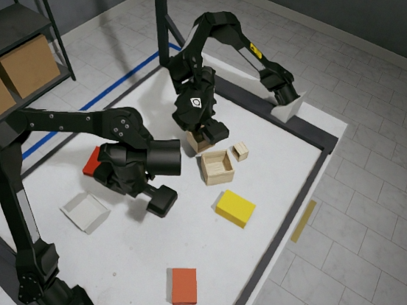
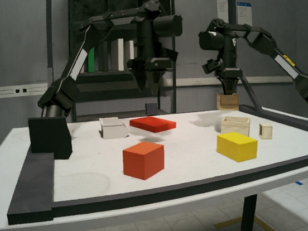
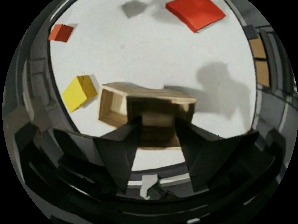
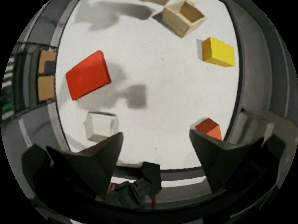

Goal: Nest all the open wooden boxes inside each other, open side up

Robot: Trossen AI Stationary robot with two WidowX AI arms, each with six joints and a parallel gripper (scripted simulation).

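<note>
Now: the medium wooden box 50 mm below my left hand. From my left hand the other things lie so: biggest wooden box 80 mm ahead, 10 mm to the right, 130 mm below; then small wooden box 90 mm ahead, 110 mm to the left, 130 mm below; then tiny wooden box 50 mm behind, 80 mm to the left, 150 mm below.
</note>
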